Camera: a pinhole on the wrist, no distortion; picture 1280 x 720 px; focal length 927.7 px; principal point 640.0 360.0 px. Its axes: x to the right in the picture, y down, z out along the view. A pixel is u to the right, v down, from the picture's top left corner.
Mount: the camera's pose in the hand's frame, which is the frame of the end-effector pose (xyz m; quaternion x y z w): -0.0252 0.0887 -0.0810 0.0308 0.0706 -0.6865 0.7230
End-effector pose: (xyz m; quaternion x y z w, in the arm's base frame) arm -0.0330 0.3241 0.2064 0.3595 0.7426 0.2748 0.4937
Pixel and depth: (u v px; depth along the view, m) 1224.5 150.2 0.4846
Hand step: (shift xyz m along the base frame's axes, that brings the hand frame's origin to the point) 0.2822 -0.2241 -0.3008
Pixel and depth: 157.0 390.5 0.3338
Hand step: 0.3113 0.1388 0.0658
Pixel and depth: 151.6 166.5 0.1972
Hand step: 0.1793 0.0543 0.1074
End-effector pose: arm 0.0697 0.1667 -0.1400 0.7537 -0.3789 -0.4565 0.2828
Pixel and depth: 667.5 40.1 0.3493
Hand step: -0.2864 0.0688 -0.0379
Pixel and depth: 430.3 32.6 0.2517
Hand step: -0.2257 0.0119 0.0522
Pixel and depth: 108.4 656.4 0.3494
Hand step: -0.3066 -0.2385 0.0201
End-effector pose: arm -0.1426 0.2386 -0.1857 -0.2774 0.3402 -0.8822 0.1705
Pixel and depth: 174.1 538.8 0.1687
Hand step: 0.0646 -0.1620 -0.0404
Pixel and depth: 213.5 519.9 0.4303
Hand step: 0.1975 -0.3800 0.0930
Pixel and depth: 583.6 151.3 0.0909
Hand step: 0.0473 -0.0426 -0.0642
